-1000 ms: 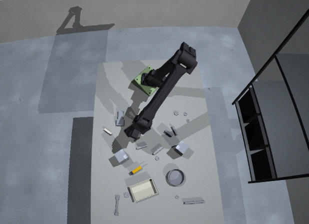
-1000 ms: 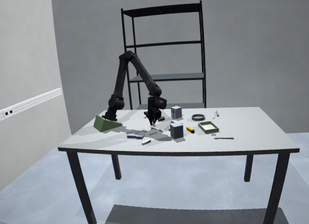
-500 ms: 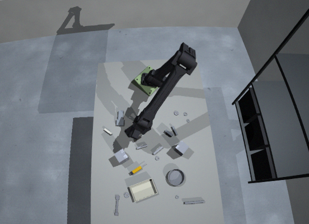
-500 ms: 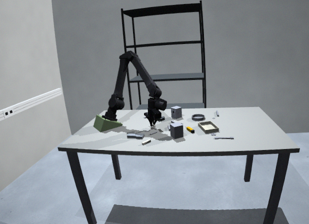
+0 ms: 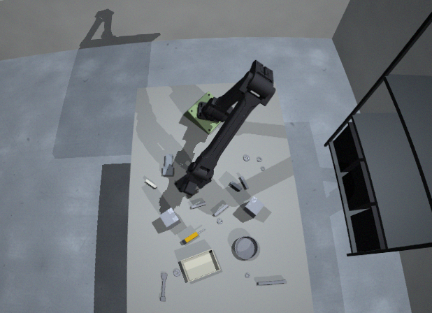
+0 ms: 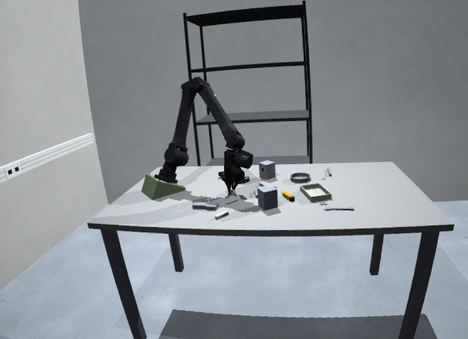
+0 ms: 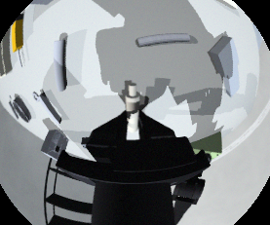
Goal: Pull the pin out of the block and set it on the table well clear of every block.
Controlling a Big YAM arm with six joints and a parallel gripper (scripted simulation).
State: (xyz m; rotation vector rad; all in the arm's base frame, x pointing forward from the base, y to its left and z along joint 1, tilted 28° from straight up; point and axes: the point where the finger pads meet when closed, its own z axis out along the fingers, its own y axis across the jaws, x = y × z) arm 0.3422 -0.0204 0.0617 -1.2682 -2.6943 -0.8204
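My hand is 20 mm short of the pale pin and 20 mm to the left of it. From my hand the other things lie so: round dish: 290 mm ahead, 220 mm to the left; white bar: 50 mm ahead, 240 mm to the right, 10 mm below; grey block: 200 mm ahead, 110 mm to the right, 30 mm above.
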